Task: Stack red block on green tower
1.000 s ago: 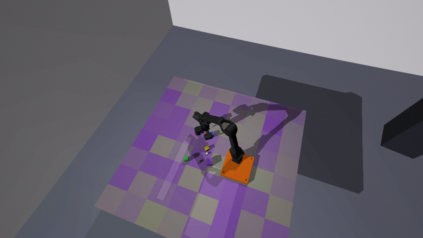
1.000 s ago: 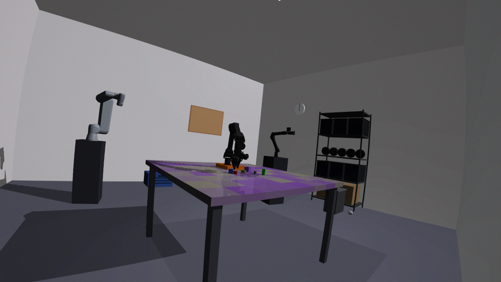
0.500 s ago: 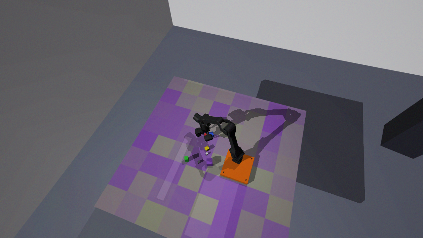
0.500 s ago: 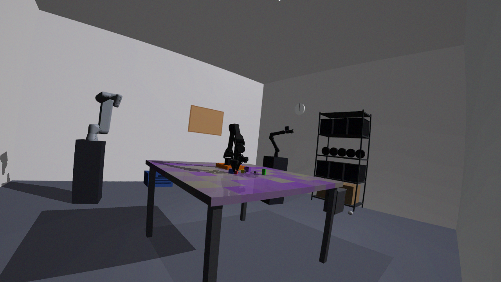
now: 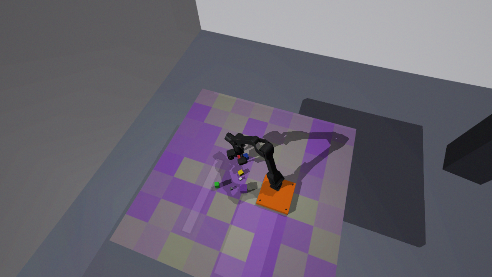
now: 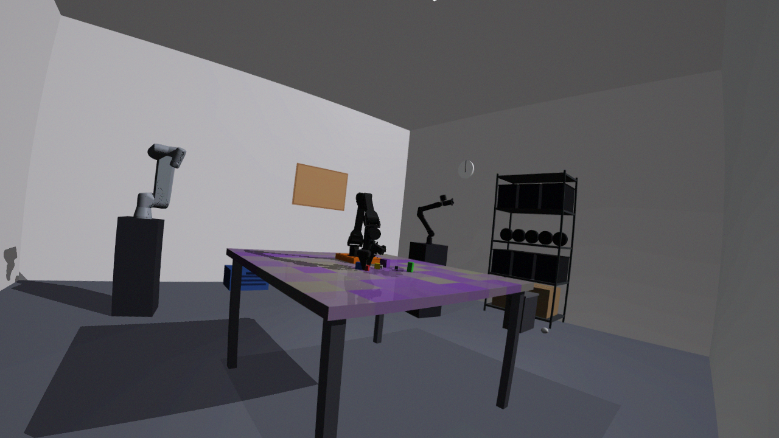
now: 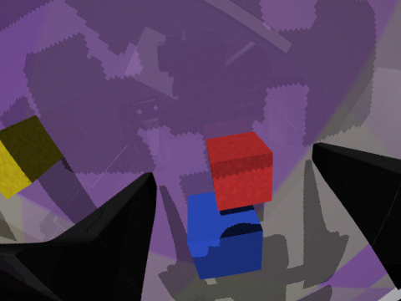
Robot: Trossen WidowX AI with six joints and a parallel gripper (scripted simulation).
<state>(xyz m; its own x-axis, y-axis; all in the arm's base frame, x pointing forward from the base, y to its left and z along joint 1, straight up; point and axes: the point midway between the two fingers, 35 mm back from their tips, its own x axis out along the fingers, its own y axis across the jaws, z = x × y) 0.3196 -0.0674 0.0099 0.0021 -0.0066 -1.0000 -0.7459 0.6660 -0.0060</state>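
My gripper tip is now 4 cm past the blue block, 2 cm to the left of it and 1 cm below it. Round my gripper tip: yellow block: 10 cm to the left, 7 cm behind, 1 cm above; then red block: right at my gripper tip; then purple block: 19 cm to the left, 14 cm behind, 1 cm above.
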